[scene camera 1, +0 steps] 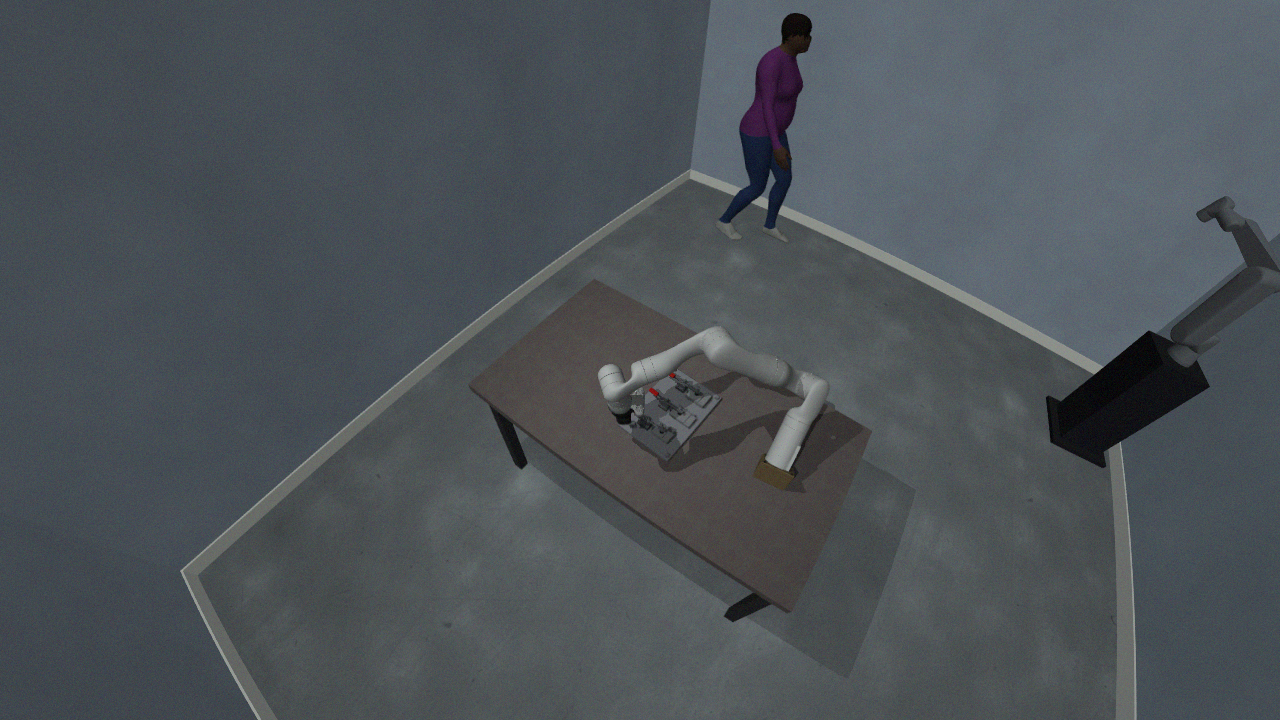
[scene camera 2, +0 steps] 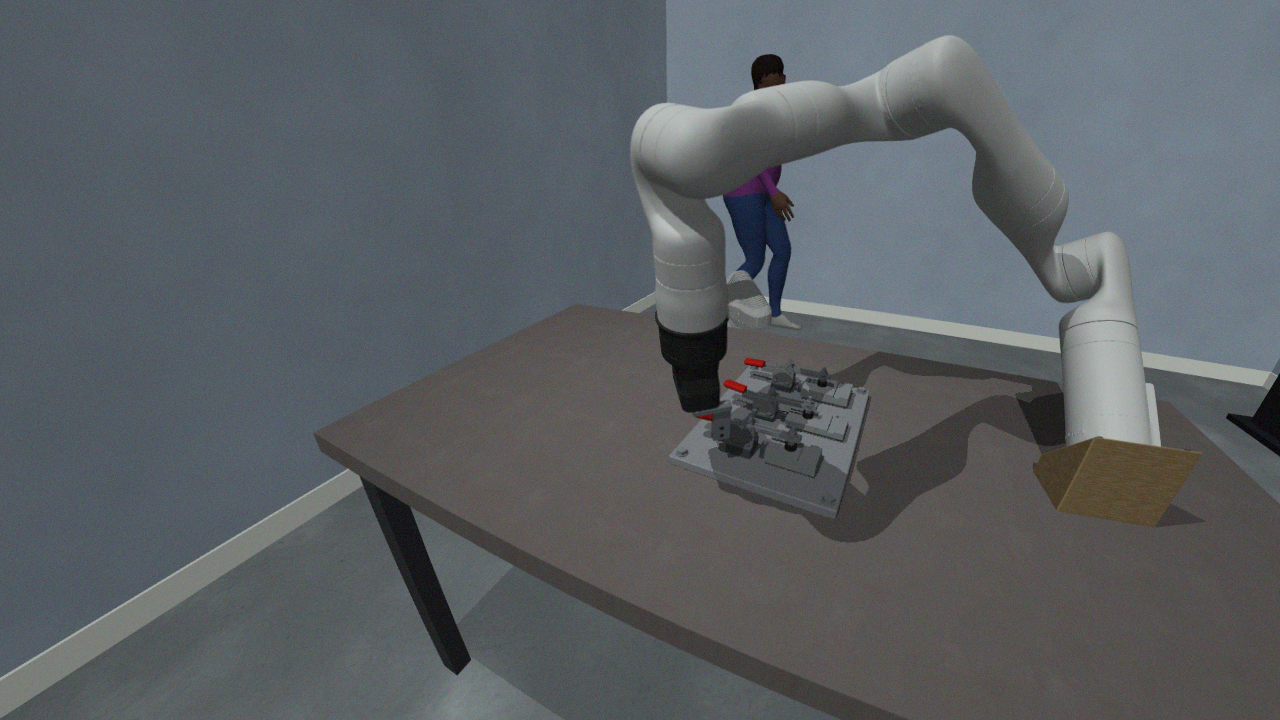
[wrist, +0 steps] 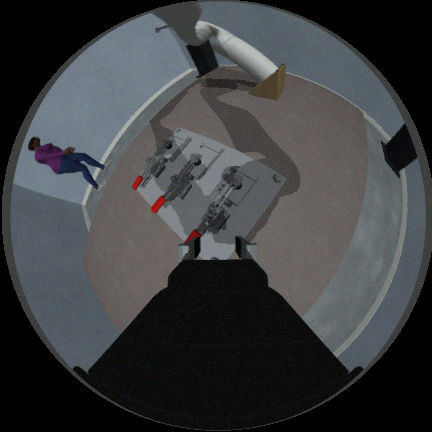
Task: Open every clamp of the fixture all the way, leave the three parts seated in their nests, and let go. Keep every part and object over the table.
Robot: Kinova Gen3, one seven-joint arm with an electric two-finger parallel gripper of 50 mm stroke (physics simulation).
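Seen in the pictures: gripper, fingertip midpoint: [scene camera 1: 633, 419] [scene camera 2: 715, 421] [wrist: 217, 243]; arm's base, origin of the base link: [scene camera 1: 776, 463] [scene camera 2: 1107, 453] [wrist: 267, 74].
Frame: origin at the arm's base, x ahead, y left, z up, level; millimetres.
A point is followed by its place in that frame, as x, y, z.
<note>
The grey fixture plate [scene camera 1: 713, 402] {308, -154, -56} [scene camera 2: 805, 490] {383, 126, -56} [wrist: 265, 200] {407, 133, -56} carries three toggle clamps with red handles. The near handle [wrist: 192, 236] {528, 57, -10}, the middle handle [scene camera 2: 734, 385] {516, -45, -13} [wrist: 158, 204] {515, -45, -13} and the far handle [scene camera 2: 754, 362] {501, -153, -16} [wrist: 137, 182] {501, -153, -17} lie low, pointing away from the parts. The clamp arms reach out over the near part [scene camera 2: 793, 459] {404, 98, -32}, middle part [scene camera 2: 827, 428] {363, -9, -41} and far part [scene camera 2: 838, 394] {348, -123, -39}, which sit on the plate. My gripper [scene camera 2: 713, 419] {513, 103, 8} [wrist: 217, 243] {513, 103, 8} is open and empty, low at the near clamp's handle side. The near handle's end is beside the left finger in the wrist view and partly hidden.
The table [scene camera 1: 572, 358] {896, -54, -71} [scene camera 2: 537, 501] {706, 255, -71} [wrist: 325, 150] {202, 226, -71} bears the fixture and the arm's wooden base block [scene camera 1: 774, 471] {0, 46, 24} [scene camera 2: 1118, 479] {6, 46, -8} [wrist: 271, 86] {55, 26, -21}. A person [scene camera 1: 771, 116] [scene camera 2: 756, 214] [wrist: 60, 159] is beyond the table. A second arm stands on a black pedestal [scene camera 1: 1123, 394] off the table.
</note>
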